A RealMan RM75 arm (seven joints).
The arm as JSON. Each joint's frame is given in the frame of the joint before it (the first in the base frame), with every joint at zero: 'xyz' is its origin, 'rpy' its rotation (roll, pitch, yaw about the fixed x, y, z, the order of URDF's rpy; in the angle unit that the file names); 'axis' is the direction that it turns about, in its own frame. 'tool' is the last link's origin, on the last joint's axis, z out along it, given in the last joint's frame.
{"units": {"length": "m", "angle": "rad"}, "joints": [
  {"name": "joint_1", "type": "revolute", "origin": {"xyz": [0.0, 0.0, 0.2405], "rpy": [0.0, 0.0, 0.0]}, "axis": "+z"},
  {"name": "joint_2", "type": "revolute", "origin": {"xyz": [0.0, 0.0, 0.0], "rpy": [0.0, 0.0, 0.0]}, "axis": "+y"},
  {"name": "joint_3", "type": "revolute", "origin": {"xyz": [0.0, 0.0, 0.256], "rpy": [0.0, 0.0, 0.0]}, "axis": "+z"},
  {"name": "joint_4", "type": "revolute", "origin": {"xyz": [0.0, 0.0, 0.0], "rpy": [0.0, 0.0, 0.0]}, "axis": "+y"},
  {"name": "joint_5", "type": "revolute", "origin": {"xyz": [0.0, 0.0, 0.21], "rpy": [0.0, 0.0, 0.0]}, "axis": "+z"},
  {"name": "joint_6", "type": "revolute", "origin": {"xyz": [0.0, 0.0, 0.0], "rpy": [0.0, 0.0, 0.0]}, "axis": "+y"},
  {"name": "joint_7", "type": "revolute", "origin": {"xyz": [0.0, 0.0, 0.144], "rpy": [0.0, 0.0, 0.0]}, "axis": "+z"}
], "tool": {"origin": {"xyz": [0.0, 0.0, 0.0], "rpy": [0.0, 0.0, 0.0]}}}
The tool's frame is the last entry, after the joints.
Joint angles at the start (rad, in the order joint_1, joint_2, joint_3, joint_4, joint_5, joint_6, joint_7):
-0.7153, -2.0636, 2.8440, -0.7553, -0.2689, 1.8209, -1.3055
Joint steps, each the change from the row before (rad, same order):
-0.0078, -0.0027, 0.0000, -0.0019, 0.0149, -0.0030, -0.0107
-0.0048, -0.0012, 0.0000, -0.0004, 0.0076, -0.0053, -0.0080
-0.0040, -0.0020, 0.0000, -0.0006, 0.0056, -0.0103, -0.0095
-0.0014, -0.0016, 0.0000, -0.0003, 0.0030, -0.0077, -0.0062
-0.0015, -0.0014, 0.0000, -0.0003, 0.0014, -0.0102, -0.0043
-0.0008, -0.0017, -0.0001, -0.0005, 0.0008, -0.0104, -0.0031
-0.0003, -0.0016, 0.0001, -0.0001, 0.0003, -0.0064, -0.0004
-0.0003, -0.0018, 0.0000, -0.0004, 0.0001, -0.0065, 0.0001
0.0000, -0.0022, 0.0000, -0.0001, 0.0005, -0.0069, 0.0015
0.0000, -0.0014, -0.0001, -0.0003, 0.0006, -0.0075, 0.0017
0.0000, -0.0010, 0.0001, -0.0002, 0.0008, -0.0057, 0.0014
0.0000, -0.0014, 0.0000, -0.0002, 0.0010, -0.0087, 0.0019
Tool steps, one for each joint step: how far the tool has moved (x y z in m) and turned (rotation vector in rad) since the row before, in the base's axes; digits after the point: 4 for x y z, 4 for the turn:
0.0012, 0.0009, -0.0018, -0.0148, 0.0043, 0.0069
0.0004, 0.0010, -0.0009, -0.0064, 0.0036, 0.0066
-0.0001, 0.0013, -0.0011, -0.0028, 0.0051, 0.0107
-0.0005, 0.0006, -0.0008, -0.0009, 0.0034, 0.0085
-0.0006, 0.0010, -0.0006, 0.0024, 0.0053, 0.0075
-0.0008, 0.0008, -0.0006, 0.0033, 0.0055, 0.0072
-0.0004, 0.0004, -0.0007, 0.0020, 0.0034, 0.0031
-0.0004, 0.0004, -0.0007, 0.0024, 0.0036, 0.0028
-0.0005, 0.0002, -0.0009, 0.0022, 0.0042, 0.0020
-0.0007, 0.0004, -0.0005, 0.0032, 0.0054, 0.0023
-0.0006, 0.0003, -0.0004, 0.0020, 0.0045, 0.0016
-0.0009, 0.0004, -0.0005, 0.0034, 0.0066, 0.0026

